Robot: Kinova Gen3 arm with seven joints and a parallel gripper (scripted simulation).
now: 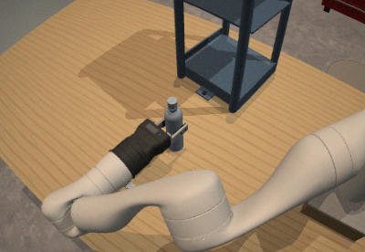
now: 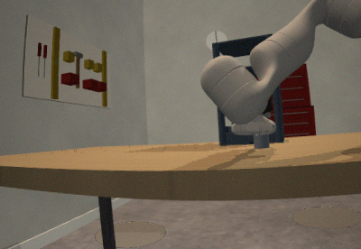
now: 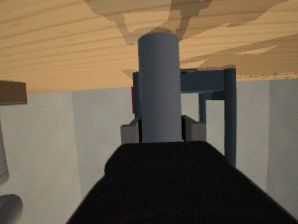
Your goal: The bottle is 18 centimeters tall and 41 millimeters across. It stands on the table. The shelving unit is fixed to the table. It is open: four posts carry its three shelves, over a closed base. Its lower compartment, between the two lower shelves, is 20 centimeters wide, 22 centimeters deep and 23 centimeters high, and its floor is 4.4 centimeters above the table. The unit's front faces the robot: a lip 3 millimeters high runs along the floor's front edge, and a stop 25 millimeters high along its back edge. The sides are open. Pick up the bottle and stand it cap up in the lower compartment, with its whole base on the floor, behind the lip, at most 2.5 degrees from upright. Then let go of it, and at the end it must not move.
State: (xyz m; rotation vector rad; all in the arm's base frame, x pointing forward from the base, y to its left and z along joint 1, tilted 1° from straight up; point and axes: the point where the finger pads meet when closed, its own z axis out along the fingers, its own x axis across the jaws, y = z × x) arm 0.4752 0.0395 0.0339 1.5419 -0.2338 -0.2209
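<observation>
Now: the shelving unit 3 cm behind my hand, 31 cm to the right of it and 10 cm above it. Round my hand: grey bottle: 3 cm above.
</observation>
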